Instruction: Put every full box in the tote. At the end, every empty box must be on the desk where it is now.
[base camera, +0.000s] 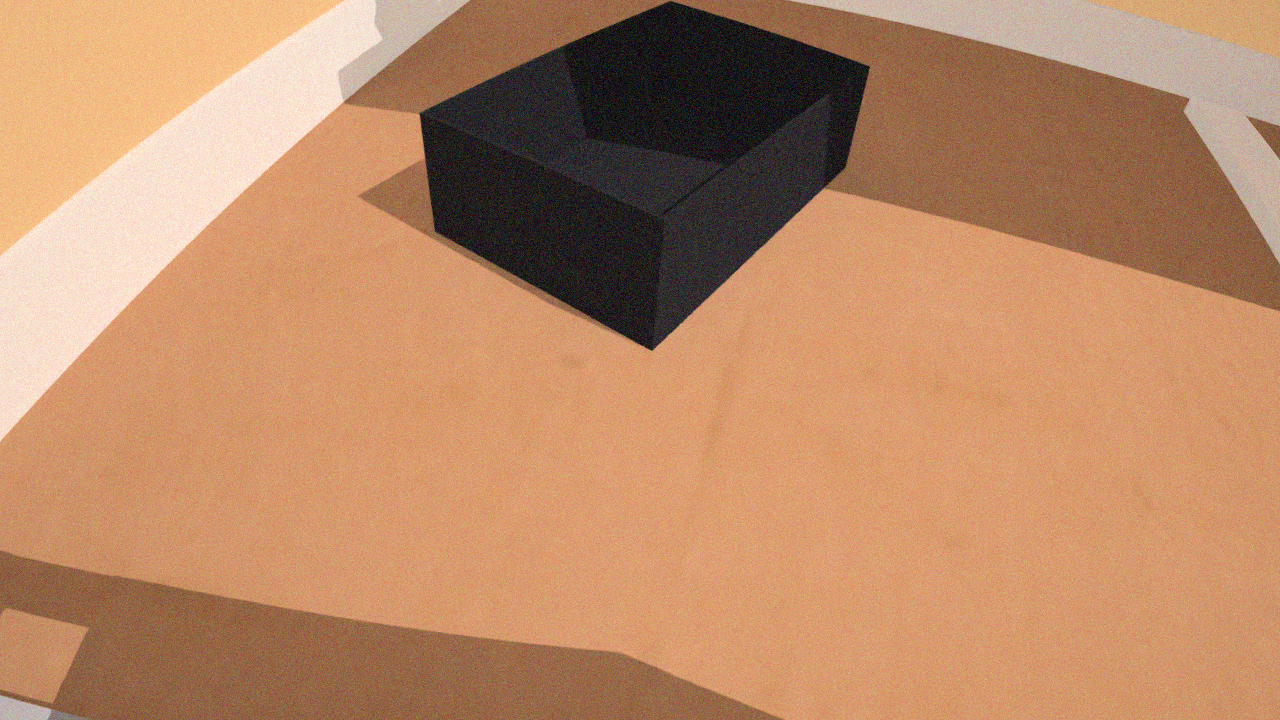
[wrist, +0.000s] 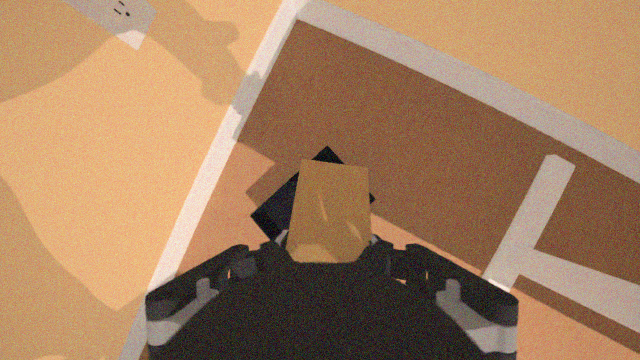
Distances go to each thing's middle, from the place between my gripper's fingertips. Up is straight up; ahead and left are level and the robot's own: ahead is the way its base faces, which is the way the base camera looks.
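Position of the dark tote (base camera: 630, 173) from my hand: 30 mm behind, 40 mm to the left, 380 mm below.
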